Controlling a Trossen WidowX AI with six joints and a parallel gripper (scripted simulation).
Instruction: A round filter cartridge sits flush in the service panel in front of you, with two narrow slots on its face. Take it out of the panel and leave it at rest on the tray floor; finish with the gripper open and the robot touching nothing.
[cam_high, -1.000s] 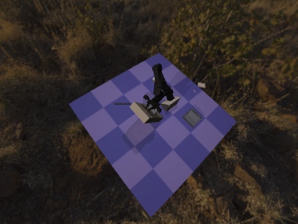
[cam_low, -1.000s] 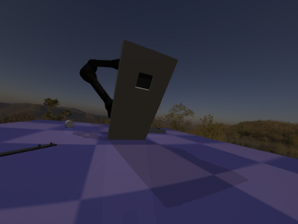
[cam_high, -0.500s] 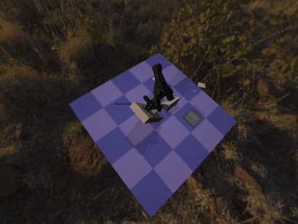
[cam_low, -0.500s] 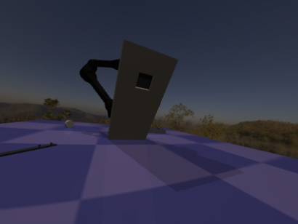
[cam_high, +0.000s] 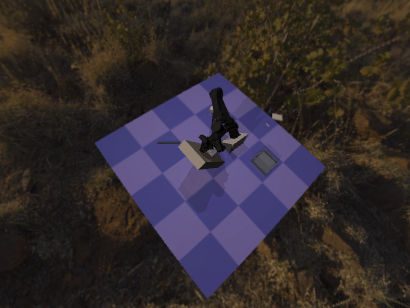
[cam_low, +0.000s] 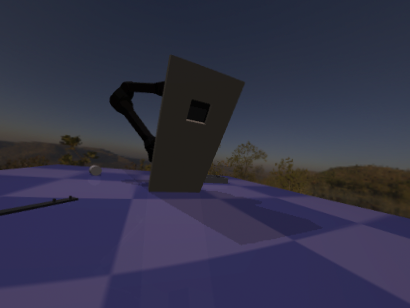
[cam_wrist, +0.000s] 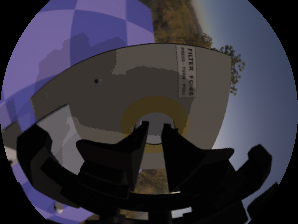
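My gripper tip is 1 cm short of the filter cartridge and 1 cm above it. Also, from my gripper tip: tan service panel (8 cm below, 4 cm behind); pale block (87 cm behind, 26 cm below, 3 cm to the left); grey tray (45 cm behind, 26 cm to the left, 26 cm below).
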